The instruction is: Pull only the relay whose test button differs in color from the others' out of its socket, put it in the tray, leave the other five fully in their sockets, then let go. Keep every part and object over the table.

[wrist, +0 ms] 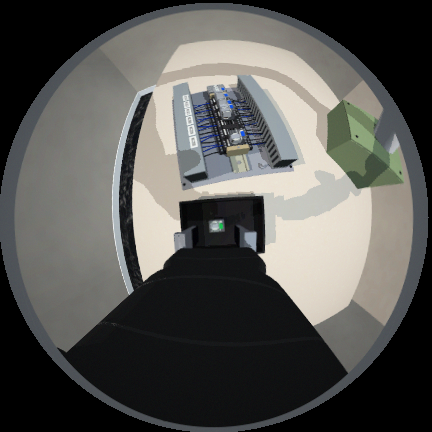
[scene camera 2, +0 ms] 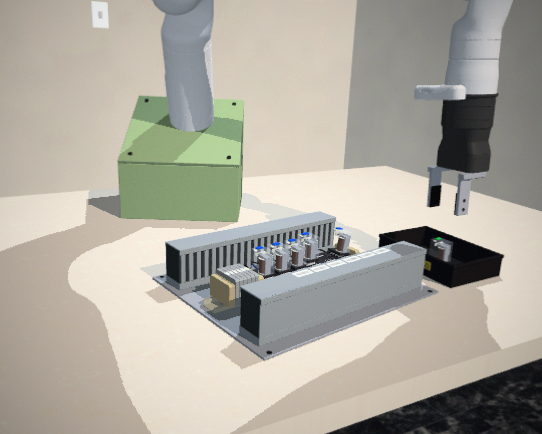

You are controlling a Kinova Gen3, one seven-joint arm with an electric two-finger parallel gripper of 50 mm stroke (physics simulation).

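Places are measured from the arm's base along level axes (x ahead, y left, z up), in metres.
Pixels of known places: gripper, fingertip midpoint: [wrist: 215, 232] [scene camera 2: 446, 210]; arm's base, origin of the base link: [scene camera 2: 192, 118].
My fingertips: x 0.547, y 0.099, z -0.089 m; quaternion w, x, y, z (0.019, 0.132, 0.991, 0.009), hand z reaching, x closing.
Note:
Ahead of a thing's pixels: the offset from my fingertips to its top centre. "*": to the spot under its first point.
The relay with the green test button @(dx +0.001, dy -0.004, dz -0.048 m) [scene camera 2: 440, 250] [wrist: 216, 226] stands roughly upright inside the black tray @(dx -0.008, dy +0.004, dz -0.060 m) [scene camera 2: 475, 274] [wrist: 261, 212]. My gripper [scene camera 2: 448, 201] [wrist: 215, 232] is open and empty, above the tray and clear of the relay. Relays with blue test buttons stand in a row between the two grey ducts: one near the tray end @(* dx -0.073, dy -0.163, dz -0.041 m) [scene camera 2: 343, 243] [wrist: 236, 136], apart from the others, and several further along [scene camera 2: 295, 254] [wrist: 225, 106]. A gap in the row lies between them. The socket bases are largely hidden by the near duct in the scene view.
The slotted grey duct @(dx -0.185, dy -0.235, dz -0.032 m) [scene camera 2: 250, 235] [wrist: 267, 120] and the labelled grey duct @(dx -0.002, dy -0.252, dz -0.032 m) [scene camera 2: 340, 290] [wrist: 187, 125] stand on the mounting plate [scene camera 2: 210, 312] [wrist: 215, 181]. Blue wires run beside the sockets. The green base block [scene camera 2: 180, 192] [wrist: 342, 135] stands behind the panel. The table edge [scene camera 2: 450, 368] runs along the front.

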